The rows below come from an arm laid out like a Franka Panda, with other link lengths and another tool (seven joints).
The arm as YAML. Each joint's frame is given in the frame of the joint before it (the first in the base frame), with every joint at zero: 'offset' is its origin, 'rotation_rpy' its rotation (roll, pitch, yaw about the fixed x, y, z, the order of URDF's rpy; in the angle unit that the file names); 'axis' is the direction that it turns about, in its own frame. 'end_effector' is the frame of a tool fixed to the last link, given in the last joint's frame.
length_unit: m
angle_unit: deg
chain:
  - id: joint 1
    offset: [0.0, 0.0, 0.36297]
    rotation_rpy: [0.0, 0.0, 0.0]
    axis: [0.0, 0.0, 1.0]
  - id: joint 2
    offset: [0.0, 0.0, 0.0]
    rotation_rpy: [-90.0, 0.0, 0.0]
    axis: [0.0, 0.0, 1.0]
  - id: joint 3
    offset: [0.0, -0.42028, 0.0]
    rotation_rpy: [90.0, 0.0, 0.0]
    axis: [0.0, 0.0, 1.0]
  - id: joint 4
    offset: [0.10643, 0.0, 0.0]
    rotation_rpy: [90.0, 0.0, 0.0]
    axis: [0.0, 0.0, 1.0]
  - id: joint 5
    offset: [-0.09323, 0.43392, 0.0]
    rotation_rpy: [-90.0, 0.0, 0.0]
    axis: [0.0, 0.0, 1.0]
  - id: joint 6
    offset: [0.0, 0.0, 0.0]
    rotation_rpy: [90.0, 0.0, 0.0]
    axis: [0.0, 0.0, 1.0]
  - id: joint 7
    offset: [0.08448, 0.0, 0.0]
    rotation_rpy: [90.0, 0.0, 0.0]
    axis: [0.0, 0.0, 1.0]
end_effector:
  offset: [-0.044, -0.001, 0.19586]
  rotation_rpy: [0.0, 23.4, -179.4]
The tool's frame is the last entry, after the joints.
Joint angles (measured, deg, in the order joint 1, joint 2, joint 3, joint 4, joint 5, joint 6, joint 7), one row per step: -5.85, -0.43, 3.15, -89.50, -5.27, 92.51, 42.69; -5.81, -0.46, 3.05, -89.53, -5.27, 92.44, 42.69; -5.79, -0.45, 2.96, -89.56, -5.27, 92.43, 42.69; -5.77, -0.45, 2.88, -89.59, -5.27, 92.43, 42.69; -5.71, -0.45, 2.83, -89.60, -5.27, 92.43, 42.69; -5.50, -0.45, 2.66, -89.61, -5.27, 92.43, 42.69; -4.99, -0.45, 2.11, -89.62, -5.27, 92.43, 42.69; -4.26, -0.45, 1.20, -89.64, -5.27, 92.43, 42.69; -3.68, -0.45, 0.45, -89.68, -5.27, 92.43, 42.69; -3.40, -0.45, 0.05, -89.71, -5.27, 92.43, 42.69; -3.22, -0.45, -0.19, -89.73, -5.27, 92.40, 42.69; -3.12, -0.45, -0.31, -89.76, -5.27, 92.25, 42.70
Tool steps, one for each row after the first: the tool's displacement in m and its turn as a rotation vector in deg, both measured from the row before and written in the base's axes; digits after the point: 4 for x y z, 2 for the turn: -0.0005, -0.0006, 0.0000, 0.00, 0.07, -0.07; 0.0000, -0.0007, -0.0004, 0.00, 0.05, -0.07; -0.0001, -0.0006, -0.0003, 0.00, 0.03, -0.06; 0.0000, 0.0001, -0.0001, 0.00, 0.01, 0.01; 0.0000, 0.0004, -0.0001, 0.00, 0.01, 0.04; 0.0000, -0.0004, -0.0001, 0.00, 0.01, -0.04; -0.0001, -0.0019, -0.0002, 0.01, 0.02, -0.18; -0.0001, -0.0018, -0.0003, 0.01, 0.04, -0.17; -0.0001, -0.0013, -0.0003, 0.00, 0.03, -0.12; -0.0002, -0.0006, -0.0002, 0.00, 0.05, -0.06; -0.0006, -0.0002, -0.0004, 0.01, 0.18, -0.04
